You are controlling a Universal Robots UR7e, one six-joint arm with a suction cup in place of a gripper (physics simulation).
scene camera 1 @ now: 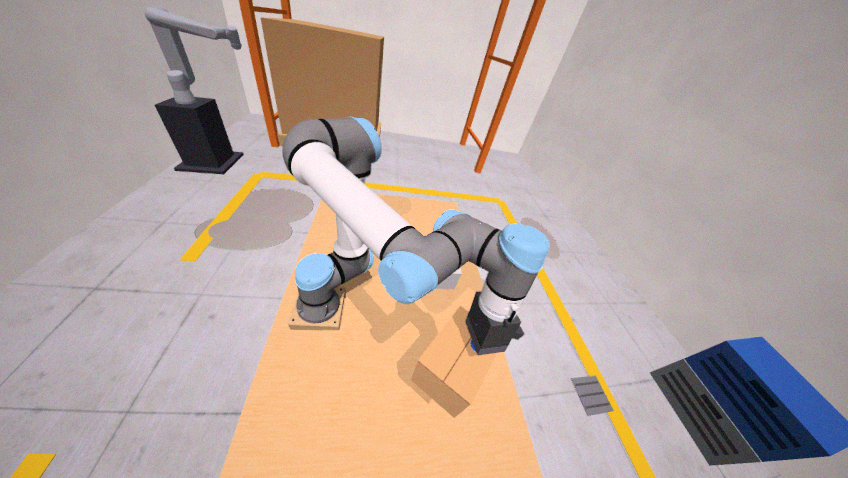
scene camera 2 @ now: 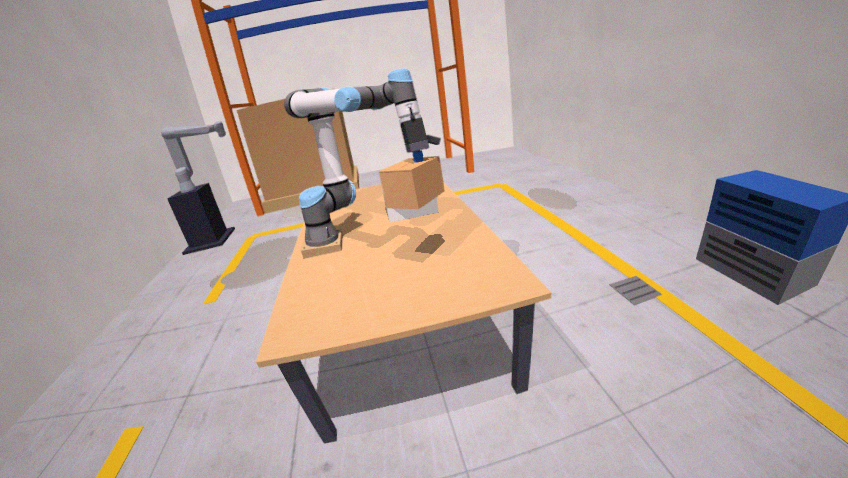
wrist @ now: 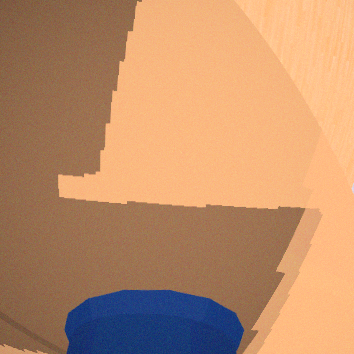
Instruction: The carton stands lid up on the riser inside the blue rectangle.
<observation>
My suction cup carries a brown cardboard carton; nothing else touches it.
</observation>
